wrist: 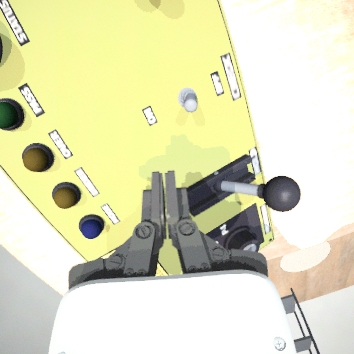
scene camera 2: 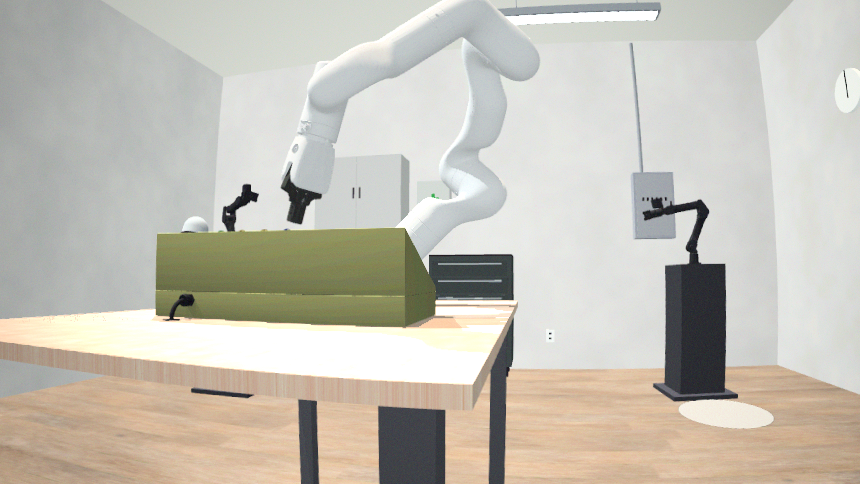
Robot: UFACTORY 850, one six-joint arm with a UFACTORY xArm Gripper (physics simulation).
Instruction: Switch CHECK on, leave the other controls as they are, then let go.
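The CHECK toggle, a small grey metal lever [wrist: 189,102], stands on the yellow-green console [wrist: 100,65] [scene camera 2: 279,264] in the wrist view, between an ON label [wrist: 149,115] and an OFF label [wrist: 217,83]. Its tip points down the picture, towards neither label clearly; which side it is set to I cannot tell. My gripper [wrist: 164,183] [scene camera 2: 295,220] is shut and empty. It hangs above the console, and in the wrist view its fingertips lie below and left of the toggle, apart from it. The console's back hides the toggle in the scene view.
Right of the fingers are a slotted lever with a black ball knob [wrist: 282,193] and a dark rotary selector [wrist: 241,239]. Green [wrist: 9,115], amber [wrist: 37,158] and blue [wrist: 91,226] round controls line the left. The console stands on a wooden table [scene camera 2: 270,346]; a white dome [scene camera 2: 195,224] shows behind its top edge.
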